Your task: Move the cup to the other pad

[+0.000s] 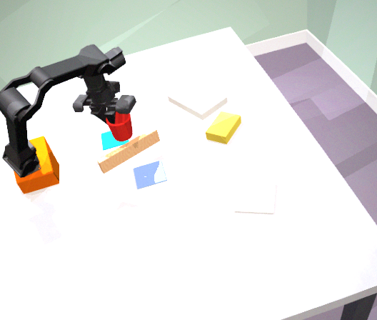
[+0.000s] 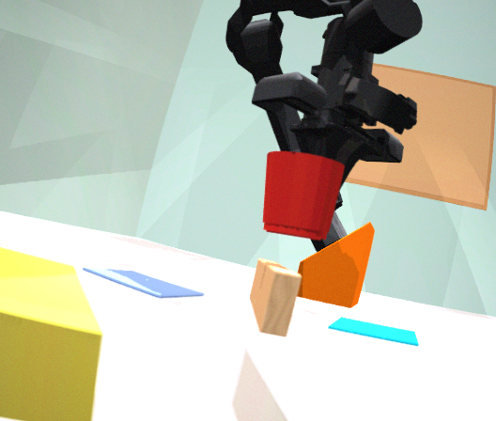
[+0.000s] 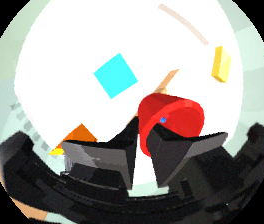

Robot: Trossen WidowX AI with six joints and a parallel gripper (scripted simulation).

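Now: the blue marble 20 mm ahead of my gripper tip, 40 mm to the right of it and 20 mm below it. Round my gripper tip: cyan pad 10 mm behind, 80 mm to the left, 120 mm below; then red cup 20 mm ahead, 20 mm to the right; then wooden bar 20 mm ahead, 30 mm to the right, 100 mm below.
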